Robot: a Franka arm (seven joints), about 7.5 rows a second.
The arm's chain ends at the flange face. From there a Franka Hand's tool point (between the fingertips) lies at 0.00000 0.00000 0.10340 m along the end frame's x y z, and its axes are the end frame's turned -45 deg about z.
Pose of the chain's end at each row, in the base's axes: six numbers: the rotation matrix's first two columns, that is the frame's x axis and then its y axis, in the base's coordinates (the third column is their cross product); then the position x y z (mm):
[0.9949 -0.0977 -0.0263 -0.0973 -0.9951 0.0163 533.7 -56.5 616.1]
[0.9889 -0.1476 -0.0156 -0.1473 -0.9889 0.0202 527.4 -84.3 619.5]
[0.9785 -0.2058 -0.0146 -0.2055 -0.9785 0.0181 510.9 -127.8 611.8]
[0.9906 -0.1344 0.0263 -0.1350 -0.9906 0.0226 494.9 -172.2 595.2]
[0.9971 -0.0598 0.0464 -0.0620 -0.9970 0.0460 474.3 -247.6 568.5]
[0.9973 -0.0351 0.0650 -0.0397 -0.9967 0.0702 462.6 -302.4 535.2]
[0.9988 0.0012 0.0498 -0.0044 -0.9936 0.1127 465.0 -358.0 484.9]
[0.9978 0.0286 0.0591 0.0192 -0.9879 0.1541 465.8 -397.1 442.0]
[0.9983 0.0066 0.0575 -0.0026 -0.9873 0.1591 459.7 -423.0 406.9]
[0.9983 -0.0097 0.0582 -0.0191 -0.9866 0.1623 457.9 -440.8 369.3]
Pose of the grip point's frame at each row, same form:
[0.7723 0.6346 -0.0301 0.6347 -0.7727 -0.0071 530.8 -57.9 512.7]
[0.8034 0.5949 -0.0253 0.5951 -0.8036 0.0033 525.5 -86.1 516.1]
[0.8372 0.5464 -0.0231 0.5466 -0.8374 0.0025 509.0 -129.3 508.4]
[0.7959 0.6054 0.0026 0.6050 -0.7955 0.0346 497.3 -174.9 491.9]
[0.7489 0.6627 0.0003 0.6612 -0.7473 0.0653 478.8 -252.6 465.3]
[0.7333 0.6800 -0.0037 0.6771 -0.7296 0.0956 469.0 -309.9 432.3]
[0.7094 0.7034 -0.0445 0.7031 -0.7017 0.1149 470.1 -369.7 382.3]
[0.6920 0.7188 -0.0672 0.7191 -0.6783 0.1508 472.3 -412.9 340.0]
[0.7077 0.7028 -0.0718 0.7041 -0.6935 0.1532 465.7 -439.4 305.0]
[0.7194 0.6908 -0.0736 0.6924 -0.7045 0.1559 463.7 -457.7 267.4]

